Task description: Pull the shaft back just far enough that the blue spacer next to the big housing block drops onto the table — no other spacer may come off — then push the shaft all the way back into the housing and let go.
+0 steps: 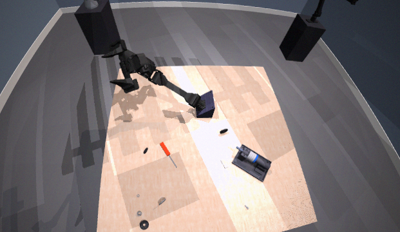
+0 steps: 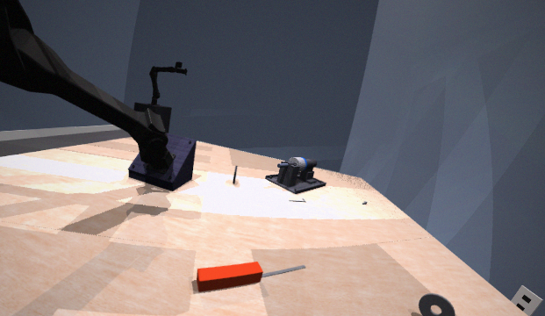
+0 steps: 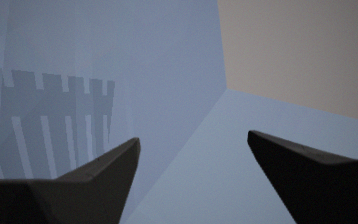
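Right now the pale spacer is 640 mm to the left of my gripper tip, 560 mm below it and 140 mm ahead of it. The rest, counted from my gripper tip: blue spacer 680 mm to the left, 560 mm below, 160 mm ahead; allen key 630 mm below, 500 mm to the left, 180 mm ahead.
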